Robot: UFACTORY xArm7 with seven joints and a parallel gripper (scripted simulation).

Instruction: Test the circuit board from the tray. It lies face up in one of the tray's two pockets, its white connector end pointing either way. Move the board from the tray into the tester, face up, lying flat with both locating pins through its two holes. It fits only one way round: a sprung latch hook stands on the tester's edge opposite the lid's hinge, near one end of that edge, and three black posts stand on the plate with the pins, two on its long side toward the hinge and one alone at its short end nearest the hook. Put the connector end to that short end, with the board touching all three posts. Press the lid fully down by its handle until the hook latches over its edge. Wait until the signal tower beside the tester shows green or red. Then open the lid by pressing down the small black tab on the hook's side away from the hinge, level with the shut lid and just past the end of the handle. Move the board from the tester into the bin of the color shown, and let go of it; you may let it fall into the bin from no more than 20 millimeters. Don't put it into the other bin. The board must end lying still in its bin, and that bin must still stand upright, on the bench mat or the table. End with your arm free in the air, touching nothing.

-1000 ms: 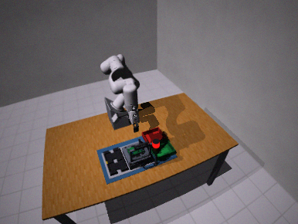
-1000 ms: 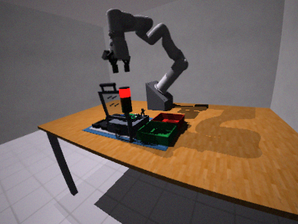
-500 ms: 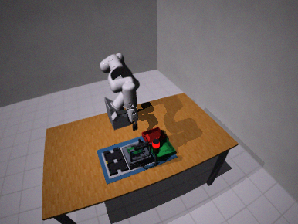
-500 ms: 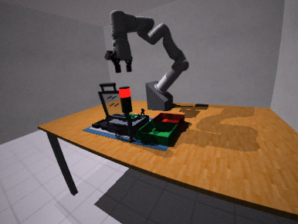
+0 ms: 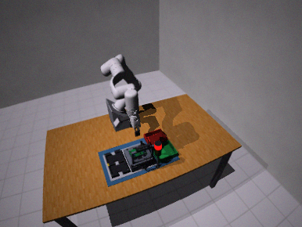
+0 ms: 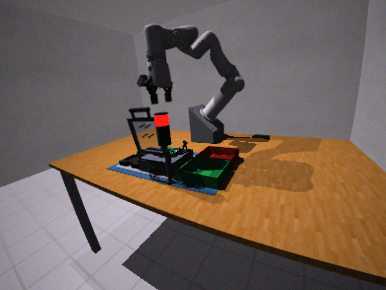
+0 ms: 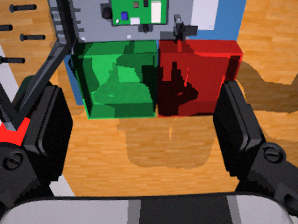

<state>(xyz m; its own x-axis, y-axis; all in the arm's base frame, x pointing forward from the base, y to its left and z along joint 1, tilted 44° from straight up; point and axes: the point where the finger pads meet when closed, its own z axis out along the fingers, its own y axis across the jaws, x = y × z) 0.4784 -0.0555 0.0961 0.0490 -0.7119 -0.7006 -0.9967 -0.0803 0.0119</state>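
Now: the green circuit board 220 mm below my hand. From my hand the other things lie so: grey tester plate 220 mm below, 10 mm to the left, 10 mm ahead; tester lid 120 mm ahead, 110 mm below, 10 mm to the left; green bin 280 mm below, 200 mm to the left, 40 mm ahead.
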